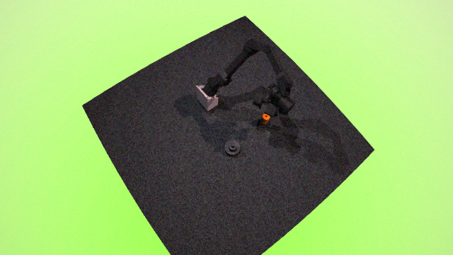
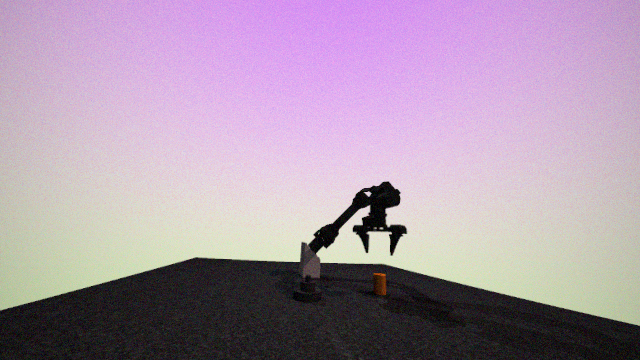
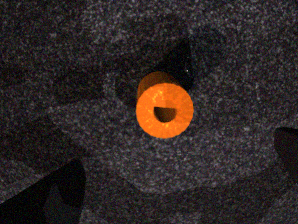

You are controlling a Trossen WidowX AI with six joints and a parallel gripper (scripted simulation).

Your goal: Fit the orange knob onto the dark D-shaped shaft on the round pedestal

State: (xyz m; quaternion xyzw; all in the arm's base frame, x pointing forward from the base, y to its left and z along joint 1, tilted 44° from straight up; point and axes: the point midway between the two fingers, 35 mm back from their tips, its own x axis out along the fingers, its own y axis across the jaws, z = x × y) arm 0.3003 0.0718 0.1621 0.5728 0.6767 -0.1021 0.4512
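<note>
The orange knob is 100 mm below my gripper tip. From my gripper tip the other things lie so: round pedestal 250 mm to the right, 90 mm below.
</note>
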